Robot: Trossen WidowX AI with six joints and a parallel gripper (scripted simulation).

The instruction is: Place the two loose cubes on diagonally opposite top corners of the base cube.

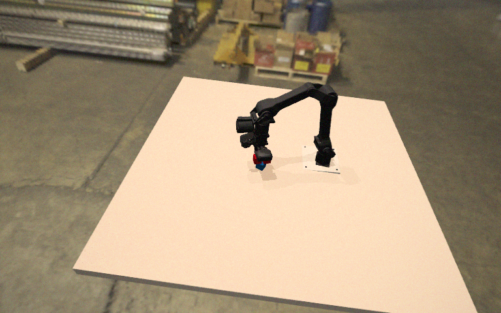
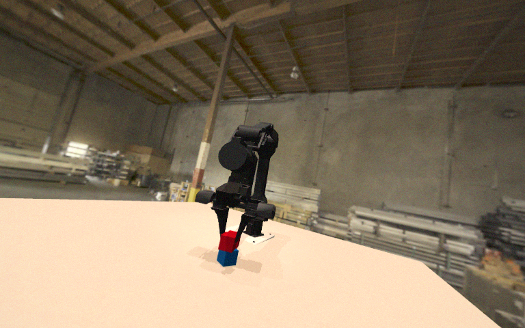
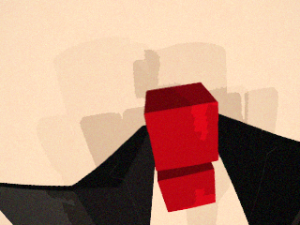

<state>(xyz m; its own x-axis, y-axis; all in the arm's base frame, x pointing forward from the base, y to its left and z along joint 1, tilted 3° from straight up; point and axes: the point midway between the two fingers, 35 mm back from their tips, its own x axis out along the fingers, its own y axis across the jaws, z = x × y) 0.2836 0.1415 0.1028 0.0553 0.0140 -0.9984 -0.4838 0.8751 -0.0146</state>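
My gripper tip is 20 mm past the blue base cube, 10 mm to the left of it and 40 mm above it.
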